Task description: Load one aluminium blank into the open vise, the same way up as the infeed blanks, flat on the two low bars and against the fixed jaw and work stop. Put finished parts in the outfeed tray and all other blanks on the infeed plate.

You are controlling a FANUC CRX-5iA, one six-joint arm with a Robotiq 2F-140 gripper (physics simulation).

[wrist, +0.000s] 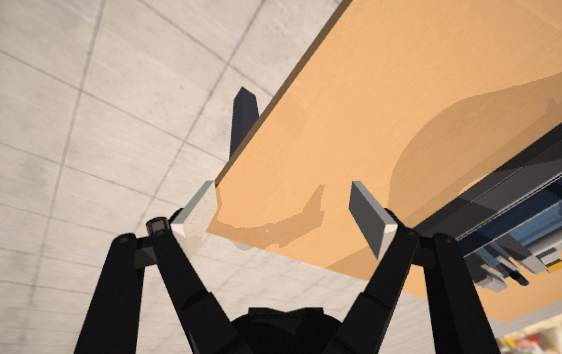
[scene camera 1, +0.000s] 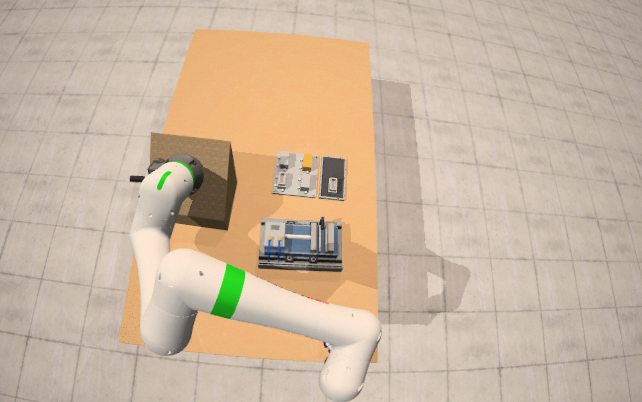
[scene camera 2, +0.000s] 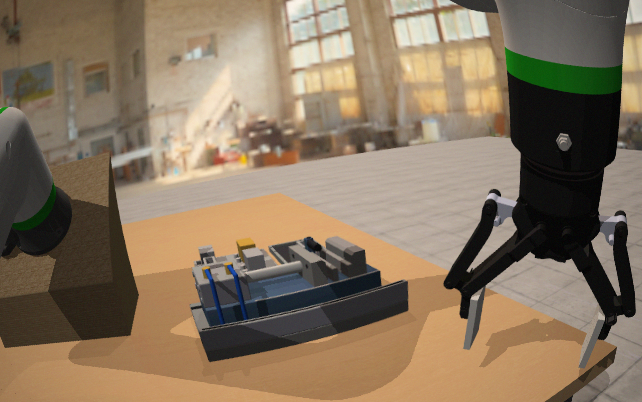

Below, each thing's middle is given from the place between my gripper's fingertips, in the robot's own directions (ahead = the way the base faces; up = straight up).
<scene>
Right now the outfeed tray [scene camera 1: 331,167] is 670 mm to the left of my hand, 50 mm below it and 30 mm behind it. From my hand the other things lie so: infeed plate [scene camera 1: 293,172] 670 mm to the left, 180 mm behind, 40 mm below.
</scene>
